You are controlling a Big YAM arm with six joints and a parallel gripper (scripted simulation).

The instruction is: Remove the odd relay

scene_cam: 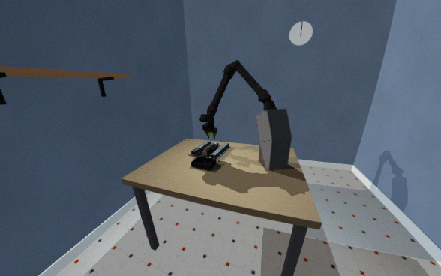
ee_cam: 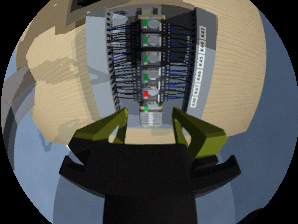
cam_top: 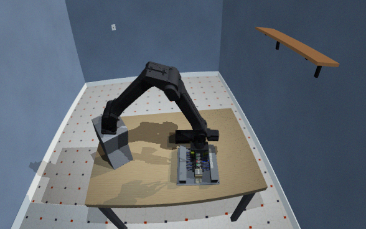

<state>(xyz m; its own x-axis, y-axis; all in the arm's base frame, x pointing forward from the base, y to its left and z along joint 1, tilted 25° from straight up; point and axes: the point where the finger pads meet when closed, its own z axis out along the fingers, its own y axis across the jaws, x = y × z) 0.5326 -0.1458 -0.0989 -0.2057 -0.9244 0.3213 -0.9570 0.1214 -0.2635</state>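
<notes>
Right now my hand is 8 cm above the relay. The rest, counted from my hand: black tray (1 cm behind, 28 cm to the left, 11 cm below).
</notes>
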